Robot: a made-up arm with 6 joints. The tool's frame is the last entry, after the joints. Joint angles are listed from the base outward.
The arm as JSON. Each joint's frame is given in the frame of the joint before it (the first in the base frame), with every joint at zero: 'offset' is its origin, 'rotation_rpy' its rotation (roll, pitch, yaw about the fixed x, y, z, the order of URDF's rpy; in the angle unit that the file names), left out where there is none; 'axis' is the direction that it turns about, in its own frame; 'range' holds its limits. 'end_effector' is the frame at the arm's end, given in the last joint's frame.
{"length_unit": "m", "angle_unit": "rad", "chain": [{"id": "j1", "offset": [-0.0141, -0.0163, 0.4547], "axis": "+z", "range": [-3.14, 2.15]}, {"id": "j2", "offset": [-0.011, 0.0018, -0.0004], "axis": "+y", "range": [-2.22, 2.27]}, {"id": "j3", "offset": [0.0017, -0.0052, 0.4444], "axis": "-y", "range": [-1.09, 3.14]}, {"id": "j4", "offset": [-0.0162, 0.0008, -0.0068], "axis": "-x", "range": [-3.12, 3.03]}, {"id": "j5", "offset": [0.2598, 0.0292, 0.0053], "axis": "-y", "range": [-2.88, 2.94]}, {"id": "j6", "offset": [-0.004, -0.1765, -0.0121], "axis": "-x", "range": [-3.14, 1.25]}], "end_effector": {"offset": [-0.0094, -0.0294, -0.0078], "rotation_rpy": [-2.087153, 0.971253, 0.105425]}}
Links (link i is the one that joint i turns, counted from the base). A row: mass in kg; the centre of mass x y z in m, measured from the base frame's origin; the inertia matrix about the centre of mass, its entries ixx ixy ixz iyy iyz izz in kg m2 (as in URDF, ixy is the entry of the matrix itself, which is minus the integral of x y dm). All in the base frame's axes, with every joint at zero. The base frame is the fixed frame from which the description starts. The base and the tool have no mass.
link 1: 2.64; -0.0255 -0.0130 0.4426; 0.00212 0 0 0.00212 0 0.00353
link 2: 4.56; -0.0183 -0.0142 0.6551; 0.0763 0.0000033 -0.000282 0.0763 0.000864 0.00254
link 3: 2.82; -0.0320 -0.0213 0.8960; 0.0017 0 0 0.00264 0 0.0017
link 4: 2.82; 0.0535 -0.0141 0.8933; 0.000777 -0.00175 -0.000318 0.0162 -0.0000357 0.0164
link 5: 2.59; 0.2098 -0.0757 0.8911; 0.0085 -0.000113 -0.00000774 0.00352 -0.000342 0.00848
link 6: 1.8; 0.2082 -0.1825 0.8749; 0.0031 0 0 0.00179 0 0.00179
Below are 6 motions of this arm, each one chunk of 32 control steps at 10 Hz.
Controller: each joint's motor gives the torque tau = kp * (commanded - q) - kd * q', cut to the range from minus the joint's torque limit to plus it. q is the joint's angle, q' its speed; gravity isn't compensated. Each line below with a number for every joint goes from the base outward.
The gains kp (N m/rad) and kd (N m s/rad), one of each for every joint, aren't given. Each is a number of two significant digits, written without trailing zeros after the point. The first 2 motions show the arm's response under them.
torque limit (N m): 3.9 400 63 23 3.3 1.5
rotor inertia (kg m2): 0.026 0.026 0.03 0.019 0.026 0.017
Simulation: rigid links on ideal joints. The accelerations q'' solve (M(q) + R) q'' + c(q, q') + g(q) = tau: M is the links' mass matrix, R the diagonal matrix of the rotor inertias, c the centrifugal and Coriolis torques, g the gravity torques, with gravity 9.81 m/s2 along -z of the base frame. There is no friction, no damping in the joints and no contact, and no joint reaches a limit. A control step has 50 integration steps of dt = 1/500 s. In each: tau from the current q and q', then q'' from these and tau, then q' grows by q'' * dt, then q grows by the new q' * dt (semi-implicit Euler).
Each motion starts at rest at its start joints. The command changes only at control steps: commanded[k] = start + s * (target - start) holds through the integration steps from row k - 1 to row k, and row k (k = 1, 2, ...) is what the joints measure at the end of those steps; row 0 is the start. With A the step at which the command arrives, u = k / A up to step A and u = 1 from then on. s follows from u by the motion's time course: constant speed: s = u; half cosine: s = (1 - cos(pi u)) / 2; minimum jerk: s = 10 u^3 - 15 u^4 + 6 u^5; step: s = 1 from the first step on.
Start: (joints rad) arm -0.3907 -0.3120 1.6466 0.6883 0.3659 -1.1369
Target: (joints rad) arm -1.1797 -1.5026 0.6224 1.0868 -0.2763 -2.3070
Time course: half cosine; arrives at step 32
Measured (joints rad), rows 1 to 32:
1: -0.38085 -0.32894 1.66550 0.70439 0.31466 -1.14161
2: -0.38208 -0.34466 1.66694 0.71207 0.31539 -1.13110
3: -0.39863 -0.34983 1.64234 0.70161 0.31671 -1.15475
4: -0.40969 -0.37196 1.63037 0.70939 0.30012 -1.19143
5: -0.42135 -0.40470 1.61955 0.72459 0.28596 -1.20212
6: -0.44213 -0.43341 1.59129 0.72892 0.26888 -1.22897
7: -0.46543 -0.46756 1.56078 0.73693 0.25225 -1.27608
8: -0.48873 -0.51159 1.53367 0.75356 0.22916 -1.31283
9: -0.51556 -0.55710 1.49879 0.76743 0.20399 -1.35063
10: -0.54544 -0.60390 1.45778 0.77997 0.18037 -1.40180
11: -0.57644 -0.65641 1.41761 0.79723 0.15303 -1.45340
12: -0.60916 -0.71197 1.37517 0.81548 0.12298 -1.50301
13: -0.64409 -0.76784 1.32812 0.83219 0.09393 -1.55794
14: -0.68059 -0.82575 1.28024 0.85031 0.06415 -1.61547
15: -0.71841 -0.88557 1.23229 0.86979 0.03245 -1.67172
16: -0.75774 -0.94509 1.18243 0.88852 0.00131 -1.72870
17: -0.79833 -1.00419 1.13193 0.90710 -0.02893 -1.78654
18: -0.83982 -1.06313 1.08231 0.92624 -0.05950 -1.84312
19: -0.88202 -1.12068 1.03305 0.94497 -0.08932 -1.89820
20: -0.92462 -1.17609 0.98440 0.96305 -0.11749 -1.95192
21: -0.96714 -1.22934 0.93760 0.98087 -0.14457 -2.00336
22: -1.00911 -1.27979 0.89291 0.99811 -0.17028 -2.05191
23: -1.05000 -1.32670 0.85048 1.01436 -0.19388 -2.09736
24: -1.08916 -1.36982 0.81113 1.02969 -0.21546 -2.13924
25: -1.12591 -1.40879 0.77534 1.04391 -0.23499 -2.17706
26: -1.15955 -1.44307 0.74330 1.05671 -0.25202 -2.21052
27: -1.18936 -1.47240 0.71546 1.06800 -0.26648 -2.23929
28: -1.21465 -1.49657 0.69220 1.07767 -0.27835 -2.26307
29: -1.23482 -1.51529 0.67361 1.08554 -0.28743 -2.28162
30: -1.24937 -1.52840 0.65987 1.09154 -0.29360 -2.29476
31: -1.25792 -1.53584 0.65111 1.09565 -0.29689 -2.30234
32: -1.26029 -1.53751 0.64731 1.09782 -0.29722 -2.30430
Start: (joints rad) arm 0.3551 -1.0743 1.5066 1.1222 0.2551 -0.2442
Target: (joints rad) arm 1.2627 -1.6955 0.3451 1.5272 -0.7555 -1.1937
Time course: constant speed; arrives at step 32
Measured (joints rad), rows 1 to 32:
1: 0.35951 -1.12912 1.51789 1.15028 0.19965 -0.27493
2: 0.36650 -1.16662 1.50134 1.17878 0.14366 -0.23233
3: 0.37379 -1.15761 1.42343 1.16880 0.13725 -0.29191
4: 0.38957 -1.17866 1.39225 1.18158 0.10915 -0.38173
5: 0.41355 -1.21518 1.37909 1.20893 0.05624 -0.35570
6: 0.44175 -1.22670 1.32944 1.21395 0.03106 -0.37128
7: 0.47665 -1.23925 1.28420 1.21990 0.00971 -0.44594
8: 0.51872 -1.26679 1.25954 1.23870 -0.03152 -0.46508
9: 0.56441 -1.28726 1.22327 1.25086 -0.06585 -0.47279
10: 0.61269 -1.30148 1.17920 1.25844 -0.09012 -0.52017
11: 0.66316 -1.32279 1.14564 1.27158 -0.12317 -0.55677
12: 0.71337 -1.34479 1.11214 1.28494 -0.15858 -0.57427
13: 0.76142 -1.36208 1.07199 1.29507 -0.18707 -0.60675
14: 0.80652 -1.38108 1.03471 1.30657 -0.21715 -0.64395
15: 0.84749 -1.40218 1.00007 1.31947 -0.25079 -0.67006
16: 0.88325 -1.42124 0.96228 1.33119 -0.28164 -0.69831
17: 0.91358 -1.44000 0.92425 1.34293 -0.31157 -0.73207
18: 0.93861 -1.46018 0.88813 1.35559 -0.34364 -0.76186
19: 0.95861 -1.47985 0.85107 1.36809 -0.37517 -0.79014
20: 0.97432 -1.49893 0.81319 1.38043 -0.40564 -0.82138
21: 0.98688 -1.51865 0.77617 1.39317 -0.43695 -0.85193
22: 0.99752 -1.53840 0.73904 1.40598 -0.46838 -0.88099
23: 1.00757 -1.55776 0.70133 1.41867 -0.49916 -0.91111
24: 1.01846 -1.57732 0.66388 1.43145 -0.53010 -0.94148
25: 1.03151 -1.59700 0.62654 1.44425 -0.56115 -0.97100
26: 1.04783 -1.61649 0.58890 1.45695 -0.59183 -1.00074
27: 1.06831 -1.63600 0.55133 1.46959 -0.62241 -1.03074
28: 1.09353 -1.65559 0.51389 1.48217 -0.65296 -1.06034
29: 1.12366 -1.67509 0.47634 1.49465 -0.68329 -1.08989
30: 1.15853 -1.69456 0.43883 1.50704 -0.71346 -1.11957
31: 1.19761 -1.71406 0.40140 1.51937 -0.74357 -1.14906
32: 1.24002 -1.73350 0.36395 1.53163 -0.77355 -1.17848
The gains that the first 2 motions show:
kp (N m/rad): 27 1800 360 100 21 9
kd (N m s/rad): 0.97 26 3.3 0.92 0.41 0.26
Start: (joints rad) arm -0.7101 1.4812 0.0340 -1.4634 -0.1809 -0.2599
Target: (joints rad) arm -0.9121 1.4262 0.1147 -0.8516 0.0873 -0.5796
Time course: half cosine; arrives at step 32
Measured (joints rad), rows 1 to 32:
1: -0.71023 1.52112 0.04894 -1.46079 -0.14722 -0.25599
2: -0.71023 1.50332 0.04120 -1.45736 -0.14503 -0.24984
3: -0.71004 1.50770 0.04851 -1.44578 -0.15841 -0.26589
4: -0.71124 1.50702 0.04454 -1.43841 -0.13650 -0.26479
5: -0.71284 1.50383 0.05082 -1.42172 -0.13966 -0.27332
6: -0.71620 1.50435 0.04931 -1.40765 -0.12992 -0.28250
7: -0.72100 1.50129 0.05421 -1.38769 -0.12002 -0.29130
8: -0.72760 1.50027 0.05518 -1.36764 -0.11284 -0.30283
9: -0.73590 1.49785 0.05900 -1.34440 -0.10061 -0.31440
10: -0.74575 1.49580 0.06161 -1.31998 -0.09035 -0.32766
11: -0.75686 1.49348 0.06506 -1.29375 -0.07803 -0.34128
12: -0.76886 1.49100 0.06844 -1.26632 -0.06553 -0.35586
13: -0.78132 1.48853 0.07194 -1.23789 -0.05256 -0.37093
14: -0.79385 1.48590 0.07560 -1.20867 -0.03909 -0.38642
15: -0.80609 1.48330 0.07921 -1.17908 -0.02553 -0.40221
16: -0.81774 1.48064 0.08290 -1.14927 -0.01178 -0.41812
17: -0.82862 1.47801 0.08653 -1.11962 0.00188 -0.43401
18: -0.83867 1.47542 0.09011 -1.09036 0.01541 -0.44973
19: -0.84788 1.47288 0.09360 -1.06179 0.02861 -0.46512
20: -0.85636 1.47043 0.09695 -1.03418 0.04139 -0.48004
21: -0.86424 1.46808 0.10015 -1.00778 0.05362 -0.49434
22: -0.87167 1.46587 0.10315 -0.98285 0.06516 -0.50788
23: -0.87879 1.46380 0.10593 -0.95961 0.07593 -0.52052
24: -0.88567 1.46191 0.10846 -0.93828 0.08581 -0.53216
25: -0.89236 1.46021 0.11072 -0.91908 0.09471 -0.54267
26: -0.89881 1.45872 0.11268 -0.90217 0.10254 -0.55195
27: -0.90492 1.45744 0.11434 -0.88773 0.10924 -0.55992
28: -0.91053 1.45640 0.11566 -0.87589 0.11474 -0.56650
29: -0.91542 1.45560 0.11665 -0.86677 0.11900 -0.57163
30: -0.91939 1.45505 0.11730 -0.86047 0.12198 -0.57527
31: -0.92221 1.45476 0.11759 -0.85704 0.12364 -0.57738
32: -0.92371 1.45472 0.11754 -0.85652 0.12398 -0.57794

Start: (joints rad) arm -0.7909 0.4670 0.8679 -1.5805 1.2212 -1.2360
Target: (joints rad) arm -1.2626 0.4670 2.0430 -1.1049 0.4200 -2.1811
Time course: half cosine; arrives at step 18
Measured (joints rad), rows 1 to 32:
1: -0.79051 0.49297 0.82984 -1.57153 1.19789 -1.22919
2: -0.79167 0.49753 0.86160 -1.56150 1.18272 -1.19117
3: -0.79692 0.47786 0.93718 -1.54738 1.15003 -1.27877
4: -0.80789 0.48547 0.98393 -1.52191 1.10033 -1.35962
5: -0.82753 0.49046 1.05270 -1.49221 1.04918 -1.37226
6: -0.85848 0.48114 1.15063 -1.45857 0.98991 -1.45658
7: -0.90198 0.48016 1.24181 -1.41993 0.92308 -1.56285
8: -0.95661 0.48311 1.33458 -1.37868 0.85098 -1.62983
9: -1.01996 0.47942 1.44023 -1.33534 0.78064 -1.71287
10: -1.08887 0.47644 1.54434 -1.29153 0.71067 -1.81278
11: -1.15653 0.47760 1.64077 -1.24980 0.64007 -1.89431
12: -1.21453 0.47733 1.73489 -1.21065 0.57590 -1.96698
13: -1.25658 0.47585 1.82248 -1.17550 0.52017 -2.03988
14: -1.27920 0.47666 1.89562 -1.14696 0.47173 -2.09972
15: -1.28292 0.47835 1.95418 -1.12554 0.43330 -2.14286
16: -1.27354 0.47916 1.99840 -1.11099 0.40712 -2.17485
17: -1.26036 0.48045 2.02461 -1.10391 0.39251 -2.19390
18: -1.25109 0.48255 2.03167 -1.10418 0.38926 -2.19677
19: -1.24761 0.48383 2.03040 -1.10632 0.38991 -2.19239
20: -1.24905 0.48334 2.03116 -1.10601 0.38946 -2.19228
21: -1.25495 0.48278 2.03189 -1.10526 0.38998 -2.19443
22: -1.26303 0.48327 2.03112 -1.10511 0.38964 -2.19406
23: -1.26982 0.48338 2.03103 -1.10487 0.38926 -2.19333
24: -1.27314 0.48300 2.03159 -1.10458 0.38959 -2.19402
25: -1.27254 0.48307 2.03144 -1.10471 0.38957 -2.19432
26: -1.26862 0.48329 2.03113 -1.10502 0.38945 -2.19373
27: -1.26305 0.48318 2.03131 -1.10524 0.38961 -2.19358
28: -1.25804 0.48311 2.03138 -1.10544 0.38974 -2.19377
29: -1.25528 0.48323 2.03121 -1.10558 0.38969 -2.19360
30: -1.25536 0.48323 2.03122 -1.10554 0.38966 -2.19346
31: -1.25791 0.48315 2.03134 -1.10536 0.38969 -2.19365
32: -1.26177 0.48317 2.03131 -1.10518 0.38962 -2.19379

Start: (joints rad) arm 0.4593 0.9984 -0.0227 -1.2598 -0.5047 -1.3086
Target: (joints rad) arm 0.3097 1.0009 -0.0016 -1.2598 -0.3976 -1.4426
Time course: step
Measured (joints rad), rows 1 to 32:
1: 0.44510 1.04082 -0.00010 -1.26964 -0.32972 -1.43909
2: 0.41595 1.02281 -0.01187 -1.26937 -0.35995 -1.45245
3: 0.37327 1.02798 -0.00482 -1.26095 -0.39818 -1.41650
4: 0.32178 1.02837 -0.01018 -1.26800 -0.35582 -1.42636
5: 0.27298 1.02643 -0.00588 -1.26158 -0.38142 -1.43317
6: 0.23106 1.02819 -0.00938 -1.26395 -0.37537 -1.42831
7: 0.20300 1.02698 -0.00732 -1.26198 -0.37329 -1.42784
8: 0.19177 1.02762 -0.00873 -1.26261 -0.37801 -1.42996
9: 0.19807 1.02730 -0.00796 -1.26247 -0.37458 -1.42879
10: 0.22018 1.02746 -0.00822 -1.26311 -0.37563 -1.42884
11: 0.25401 1.02743 -0.00791 -1.26371 -0.37466 -1.42893
12: 0.29410 1.02745 -0.00788 -1.26452 -0.37382 -1.42876
13: 0.33435 1.02745 -0.00785 -1.26528 -0.37328 -1.42848
14: 0.36893 1.02742 -0.00788 -1.26593 -0.37260 -1.42827
15: 0.39316 1.02742 -0.00795 -1.26637 -0.37223 -1.42806
16: 0.40409 1.02740 -0.00799 -1.26652 -0.37208 -1.42793
17: 0.40084 1.02740 -0.00799 -1.26639 -0.37217 -1.42796
18: 0.38463 1.02741 -0.00796 -1.26599 -0.37250 -1.42809
19: 0.35846 1.02743 -0.00793 -1.26542 -0.37299 -1.42829
20: 0.32663 1.02743 -0.00794 -1.26478 -0.37356 -1.42850
21: 0.29403 1.02743 -0.00799 -1.26416 -0.37414 -1.42867
22: 0.26540 1.02742 -0.00807 -1.26365 -0.37463 -1.42877
23: 0.24465 1.02741 -0.00814 -1.26332 -0.37497 -1.42881
24: 0.23436 1.02740 -0.00819 -1.26319 -0.37512 -1.42882
25: 0.23548 1.02740 -0.00818 -1.26327 -0.37507 -1.42880
26: 0.24724 1.02741 -0.00814 -1.26354 -0.37483 -1.42876
27: 0.26738 1.02741 -0.00807 -1.26395 -0.37445 -1.42870
28: 0.29257 1.02742 -0.00801 -1.26445 -0.37399 -1.42860
29: 0.31891 1.02742 -0.00799 -1.26495 -0.37353 -1.42847
30: 0.34255 1.02742 -0.00799 -1.26540 -0.37312 -1.42833
31: 0.36021 1.02741 -0.00801 -1.26571 -0.37283 -1.42820
32: 0.36966 1.02740 -0.00803 -1.26586 -0.37269 -1.42812

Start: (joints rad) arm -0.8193 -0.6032 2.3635 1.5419 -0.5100 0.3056
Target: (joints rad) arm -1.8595 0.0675 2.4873 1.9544 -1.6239 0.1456
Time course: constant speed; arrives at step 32
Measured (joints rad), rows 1 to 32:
1: -0.81933 -0.60686 2.41398 1.55707 -0.55928 0.30577
2: -0.82759 -0.58070 2.40660 1.56837 -0.59146 0.30264
3: -0.84766 -0.54860 2.39752 1.58030 -0.62166 0.29128
4: -0.88123 -0.53829 2.41750 1.59155 -0.65996 0.28592
5: -0.92799 -0.51386 2.41542 1.60460 -0.69218 0.28361
6: -0.98657 -0.48887 2.41563 1.61849 -0.72771 0.27664
7: -1.05195 -0.47190 2.42569 1.63079 -0.76281 0.27168
8: -1.11736 -0.44869 2.42665 1.64470 -0.79734 0.26771
9: -1.17698 -0.42598 2.42960 1.65830 -0.83254 0.26198
10: -1.22477 -0.40606 2.43581 1.67039 -0.86680 0.25619
11: -1.25685 -0.38359 2.43830 1.68289 -0.90082 0.25049
12: -1.27345 -0.36171 2.44197 1.69439 -0.93454 0.24412
13: -1.27817 -0.34081 2.44666 1.70495 -0.96761 0.23752
14: -1.27777 -0.31888 2.44987 1.71579 -1.00072 0.23114
15: -1.28122 -0.29727 2.45368 1.72658 -1.03388 0.22476
16: -1.29673 -0.27598 2.45776 1.73785 -1.06730 0.21872
17: -1.32931 -0.25431 2.46128 1.75024 -1.10137 0.21335
18: -1.37899 -0.23282 2.46510 1.76345 -1.13595 0.20838
19: -1.43981 -0.21136 2.46896 1.77727 -1.17086 0.20355
20: -1.50150 -0.18962 2.47255 1.79125 -1.20574 0.19849
21: -1.55301 -0.16787 2.47621 1.80457 -1.24018 0.19290
22: -1.58682 -0.14617 2.47988 1.81675 -1.27398 0.18695
23: -1.60279 -0.12451 2.48351 1.82776 -1.30722 0.18097
24: -1.60914 -0.10296 2.48722 1.83812 -1.34018 0.17513
25: -1.61899 -0.08141 2.49090 1.84881 -1.37335 0.16957
26: -1.64386 -0.05984 2.49455 1.86076 -1.40717 0.16437
27: -1.68684 -0.03827 2.49819 1.87416 -1.44170 0.15940
28: -1.74006 -0.01659 2.50175 1.88836 -1.47652 0.15426
29: -1.78933 0.00519 2.50520 1.90214 -1.51098 0.14863
30: -1.82383 0.02693 2.50870 1.91448 -1.54480 0.14287
31: -1.84415 0.04851 2.51232 1.92552 -1.57824 0.13760
32: -1.86168 0.07003 2.51599 1.93659 -1.61181 0.13285

